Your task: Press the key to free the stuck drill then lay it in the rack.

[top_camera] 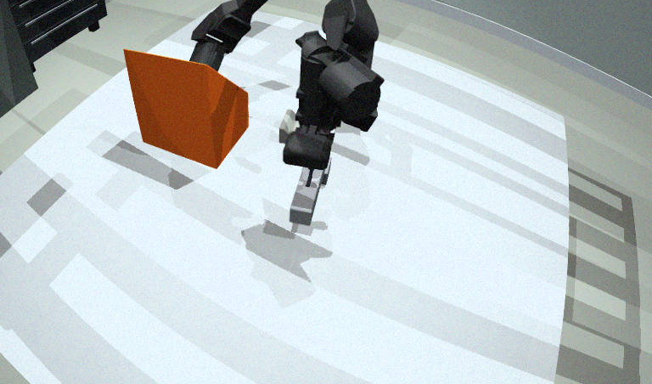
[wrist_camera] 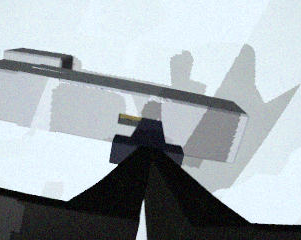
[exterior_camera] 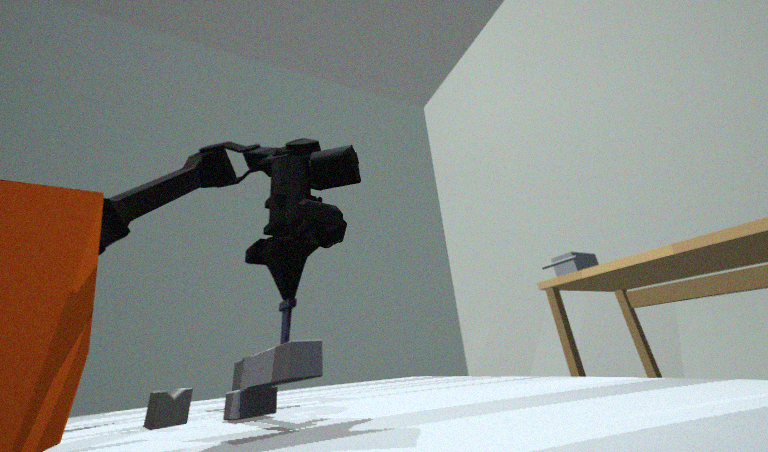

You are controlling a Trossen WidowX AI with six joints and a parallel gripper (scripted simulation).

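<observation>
The blue key lies 30 mm below my gripper tip. From my gripper tip the other things lie so: rack (160 mm to the left, 140 mm behind, 110 mm below); drill (80 mm below, 40 mm to the left, 20 mm behind); housing (80 mm below, 30 mm to the left, 20 mm behind).
</observation>
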